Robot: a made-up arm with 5 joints.
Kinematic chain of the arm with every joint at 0, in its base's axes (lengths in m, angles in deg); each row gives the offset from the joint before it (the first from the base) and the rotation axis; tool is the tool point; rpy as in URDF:
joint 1: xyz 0 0 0.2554 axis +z
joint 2: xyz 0 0 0 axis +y
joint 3: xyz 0.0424 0 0.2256 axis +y
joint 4: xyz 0.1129 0 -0.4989 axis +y
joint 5: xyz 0.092 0 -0.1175 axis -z
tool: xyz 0 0 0 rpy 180 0 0
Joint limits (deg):
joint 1: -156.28..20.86
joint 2: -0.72..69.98
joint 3: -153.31..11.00
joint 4: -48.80..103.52
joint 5: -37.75..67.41
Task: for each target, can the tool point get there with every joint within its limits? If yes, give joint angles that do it. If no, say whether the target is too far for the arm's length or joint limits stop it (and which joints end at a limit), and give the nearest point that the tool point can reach.
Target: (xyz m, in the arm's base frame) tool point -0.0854 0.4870 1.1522
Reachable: no: too far | nearest point 0.0985 0.0376 1.1197 | short by 0.487 m
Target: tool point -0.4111 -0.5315 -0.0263
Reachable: yes | joints -127.72 41.69 -84.49 53.56 19.33
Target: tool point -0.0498 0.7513 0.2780
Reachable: no: joint limits stop it (at a limit: joint 2, joint 3) | nearest point -0.0258 0.3887 0.1520 | short by 0.385 m
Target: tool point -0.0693 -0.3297 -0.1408
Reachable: yes | joints -101.88 15.76 -30.77 54.40 32.28
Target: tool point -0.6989 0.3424 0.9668
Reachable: no: too far | nearest point -0.4597 -0.2020 0.9668 | short by 0.595 m
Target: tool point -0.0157 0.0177 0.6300
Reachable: no: joint limits stop it (at a limit: joint 1, joint 2, joint 3, joint 4) | nearest point -0.0239 -0.0105 1.0521 | short by 0.423 m
